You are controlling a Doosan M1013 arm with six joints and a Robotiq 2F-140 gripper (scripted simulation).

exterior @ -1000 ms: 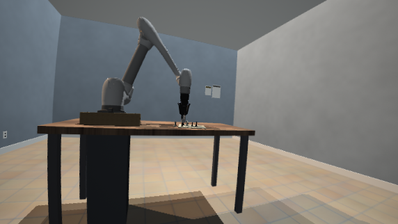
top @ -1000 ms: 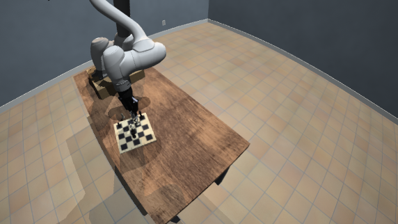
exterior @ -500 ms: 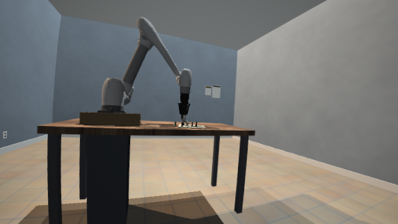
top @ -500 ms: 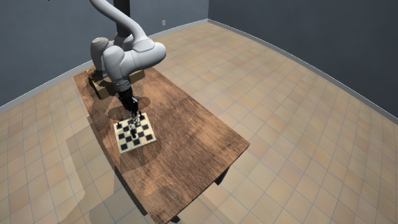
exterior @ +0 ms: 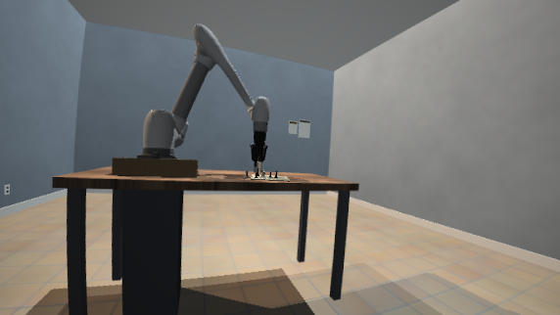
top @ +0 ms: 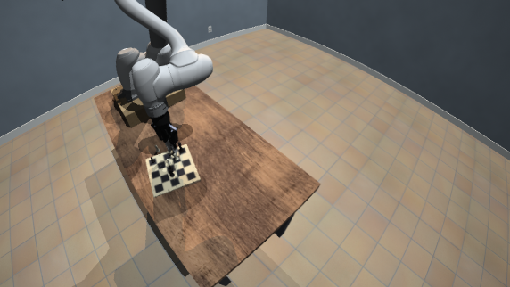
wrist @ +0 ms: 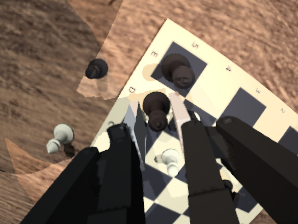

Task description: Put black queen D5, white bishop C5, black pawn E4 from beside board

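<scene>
Now: hand 3 cm short of the white chess piece, 1 cm to the left of it and 4 cm above it. Also, from my hand: white piece: 3 cm ahead, 5 cm to the right, 4 cm below; then chessboard: 6 cm ahead, 6 cm to the right, 6 cm below.
</scene>
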